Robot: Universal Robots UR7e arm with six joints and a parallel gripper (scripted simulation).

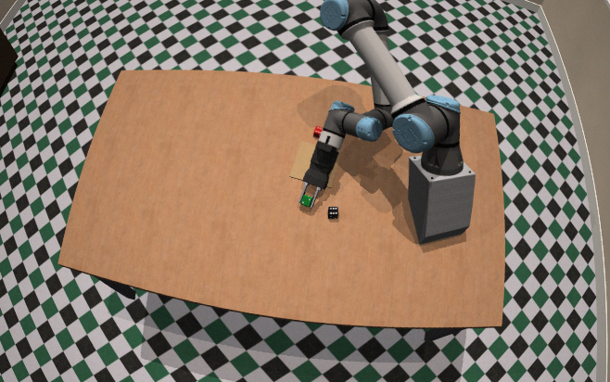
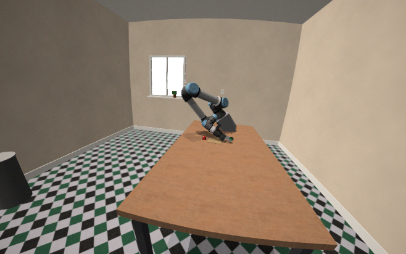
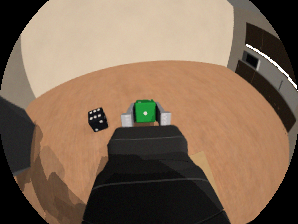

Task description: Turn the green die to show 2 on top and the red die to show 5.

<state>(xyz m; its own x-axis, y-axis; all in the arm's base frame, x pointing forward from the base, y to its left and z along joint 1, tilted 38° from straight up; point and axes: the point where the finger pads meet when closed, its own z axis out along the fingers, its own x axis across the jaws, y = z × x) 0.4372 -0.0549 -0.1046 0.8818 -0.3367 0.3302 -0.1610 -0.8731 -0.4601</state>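
The black die is 80 mm behind my hand, 40 mm to the left of it and 20 mm below it. The rest, counted from my hand: green die (right at my hand); then tan mat (140 mm to the right, 40 mm behind, 30 mm below); then red die (250 mm to the right, 70 mm behind, 20 mm below).
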